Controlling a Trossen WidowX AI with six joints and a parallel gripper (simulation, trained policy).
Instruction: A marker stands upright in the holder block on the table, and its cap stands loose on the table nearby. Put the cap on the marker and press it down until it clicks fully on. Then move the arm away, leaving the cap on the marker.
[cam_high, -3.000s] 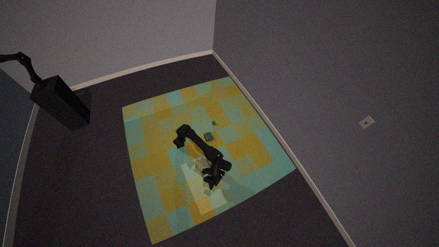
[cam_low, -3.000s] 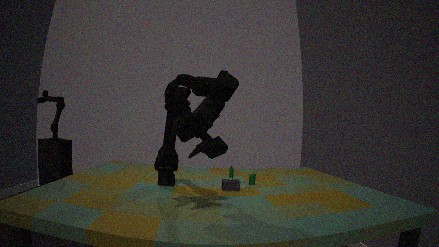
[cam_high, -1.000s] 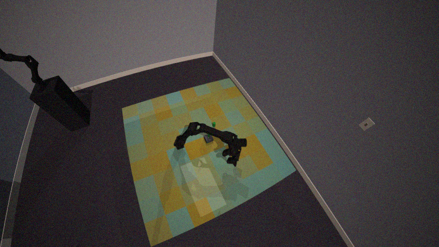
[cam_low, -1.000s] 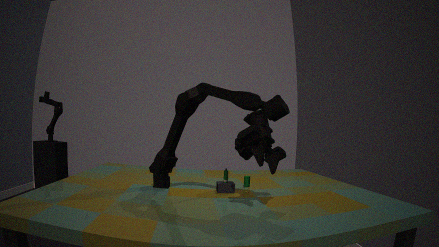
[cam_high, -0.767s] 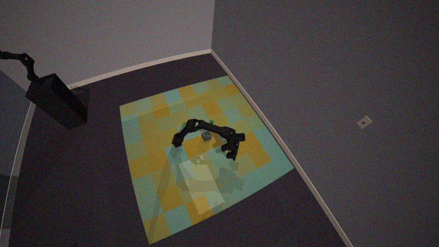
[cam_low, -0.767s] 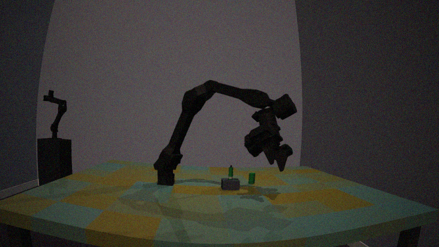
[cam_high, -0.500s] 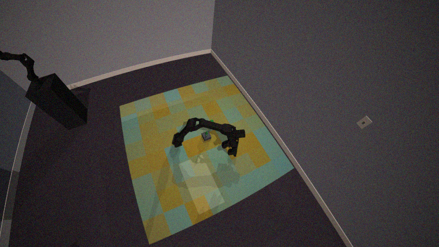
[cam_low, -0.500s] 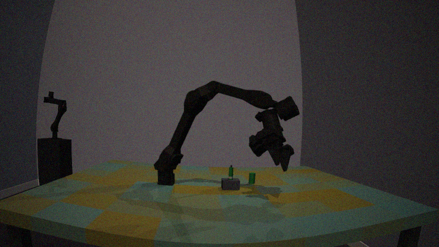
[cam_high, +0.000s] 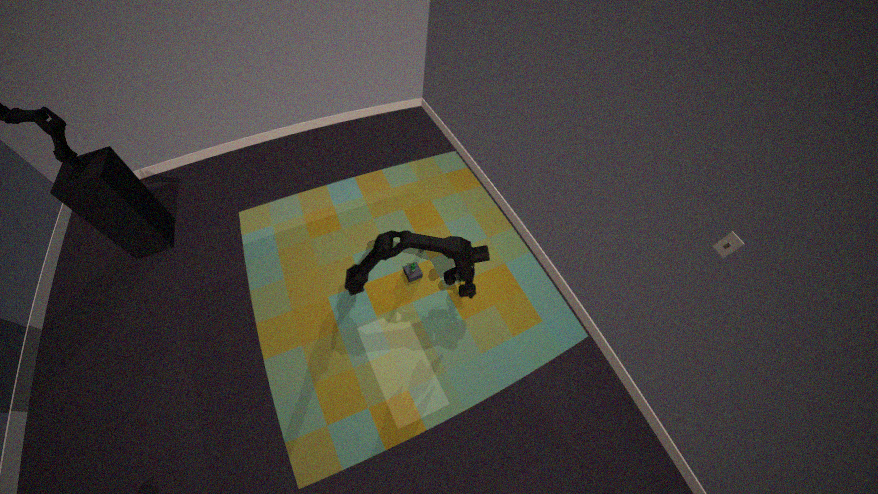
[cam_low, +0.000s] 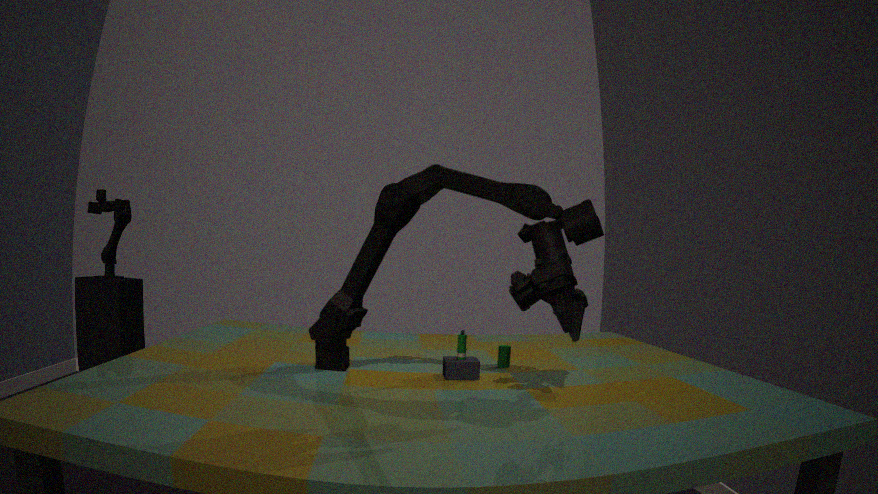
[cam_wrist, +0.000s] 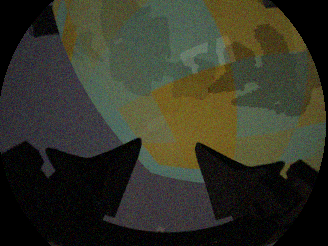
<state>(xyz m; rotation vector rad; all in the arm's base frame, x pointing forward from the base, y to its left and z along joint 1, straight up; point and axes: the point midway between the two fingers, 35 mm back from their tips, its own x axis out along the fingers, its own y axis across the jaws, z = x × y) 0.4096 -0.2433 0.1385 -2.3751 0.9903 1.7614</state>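
The green cap is 33 cm to the left of my gripper tip, 8 cm below it and 5 cm behind it. The rest, counted from my gripper tip: green marker (22 cm to the left, 16 cm behind, 4 cm below); then grey holder block (22 cm to the left, 16 cm behind, 9 cm below).
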